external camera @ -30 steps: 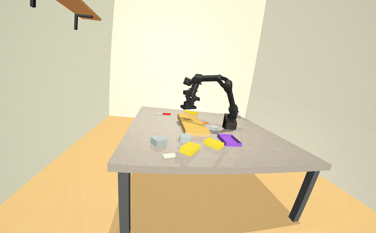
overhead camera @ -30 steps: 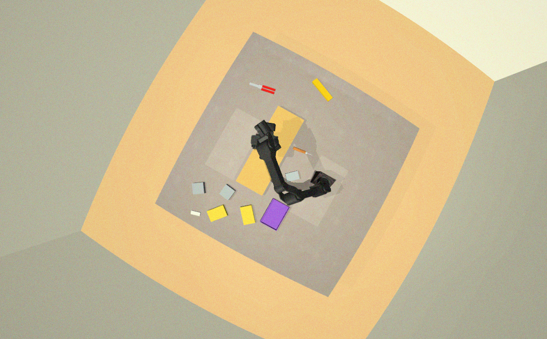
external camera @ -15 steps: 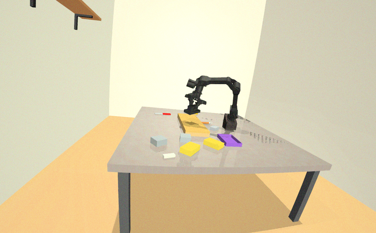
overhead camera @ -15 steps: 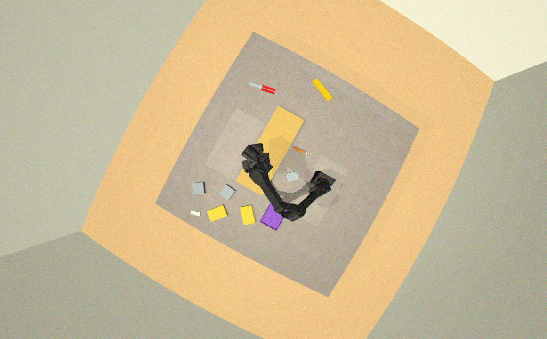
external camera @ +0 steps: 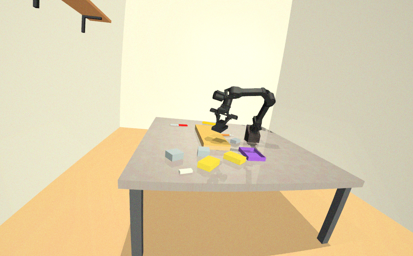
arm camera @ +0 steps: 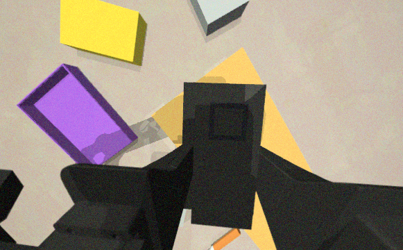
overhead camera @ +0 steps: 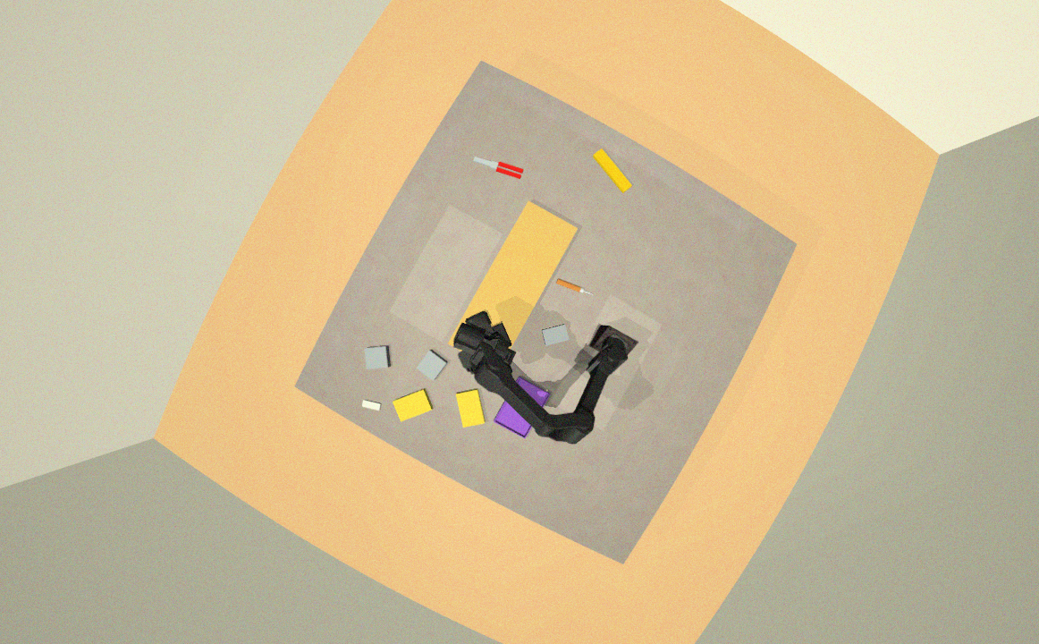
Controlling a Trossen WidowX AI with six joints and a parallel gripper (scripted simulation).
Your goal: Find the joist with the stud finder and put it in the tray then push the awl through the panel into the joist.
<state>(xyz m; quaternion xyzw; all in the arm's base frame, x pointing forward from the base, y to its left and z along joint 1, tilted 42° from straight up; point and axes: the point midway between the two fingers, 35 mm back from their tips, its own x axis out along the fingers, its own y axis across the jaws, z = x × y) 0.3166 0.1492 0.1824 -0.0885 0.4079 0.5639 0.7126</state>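
Now: the purple tray 22 cm behind my gripper tip, 13 cm below it and 10 cm to the left of it. Round my gripper tip: stud finder (2 cm above, 1 cm to the left); then awl (31 cm to the right, 14 cm below, 13 cm behind); then white piece (40 cm to the left, 18 cm ahead, 14 cm below).
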